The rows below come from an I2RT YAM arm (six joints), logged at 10 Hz.
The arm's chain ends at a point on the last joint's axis. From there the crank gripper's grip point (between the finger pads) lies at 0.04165 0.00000 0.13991 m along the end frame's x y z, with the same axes.
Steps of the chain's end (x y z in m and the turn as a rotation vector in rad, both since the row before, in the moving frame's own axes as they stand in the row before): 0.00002, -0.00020, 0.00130, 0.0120, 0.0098, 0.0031; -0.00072, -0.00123, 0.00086, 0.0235, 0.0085, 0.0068; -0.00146, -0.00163, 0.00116, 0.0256, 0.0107, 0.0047; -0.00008, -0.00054, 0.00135, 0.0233, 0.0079, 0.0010; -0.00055, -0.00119, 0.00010, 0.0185, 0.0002, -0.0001; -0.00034, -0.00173, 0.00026, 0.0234, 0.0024, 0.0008; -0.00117, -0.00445, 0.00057, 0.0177, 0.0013, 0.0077; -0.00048, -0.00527, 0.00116, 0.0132, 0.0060, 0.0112
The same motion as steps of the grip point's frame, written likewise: 0.00139, -0.00175, 0.00088, 0.0120, 0.0098, 0.0031; 0.00048, -0.00423, 0.00047, 0.0235, 0.0085, 0.0068; 0.00004, -0.00501, 0.00066, 0.0256, 0.0107, 0.0047; 0.00103, -0.00375, 0.00098, 0.0233, 0.0079, 0.0010; -0.00052, -0.00378, 0.00007, 0.0185, 0.0002, -0.0001; 0.00000, -0.00497, 0.00012, 0.0234, 0.0024, 0.0008; -0.00098, -0.00660, 0.00050, 0.0177, 0.0013, 0.0077; 0.00037, -0.00664, 0.00090, 0.0132, 0.0060, 0.0112
